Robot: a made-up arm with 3 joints.
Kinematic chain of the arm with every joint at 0, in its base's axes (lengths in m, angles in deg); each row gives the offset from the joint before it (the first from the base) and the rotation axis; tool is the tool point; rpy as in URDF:
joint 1: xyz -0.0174 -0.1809 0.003 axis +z
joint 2: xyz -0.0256 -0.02 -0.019 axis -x
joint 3: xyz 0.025 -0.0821 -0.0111 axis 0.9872 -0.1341 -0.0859
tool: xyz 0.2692 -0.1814 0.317 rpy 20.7 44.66 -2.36
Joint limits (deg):
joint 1: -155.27..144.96
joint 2: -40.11..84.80
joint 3: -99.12..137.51
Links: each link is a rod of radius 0.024 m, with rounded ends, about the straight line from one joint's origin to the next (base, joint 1, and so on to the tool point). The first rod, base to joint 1, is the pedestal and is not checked.
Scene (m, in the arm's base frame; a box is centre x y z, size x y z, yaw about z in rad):
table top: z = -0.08
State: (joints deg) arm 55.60 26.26 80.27
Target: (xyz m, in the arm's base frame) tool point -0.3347 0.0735 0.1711
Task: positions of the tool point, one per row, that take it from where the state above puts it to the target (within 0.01 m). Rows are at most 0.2 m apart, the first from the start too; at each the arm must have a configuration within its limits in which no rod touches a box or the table.
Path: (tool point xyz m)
1: 0.4652 -0.2043 0.2335
2: 0.3695 -0.1043 0.3468
3: 0.2301 -0.0132 0.4134
4: 0.0662 0.0537 0.4254
5: -0.0979 0.0884 0.3826
6: -0.2380 0.0919 0.2930
7: -0.3347 0.0735 0.1711

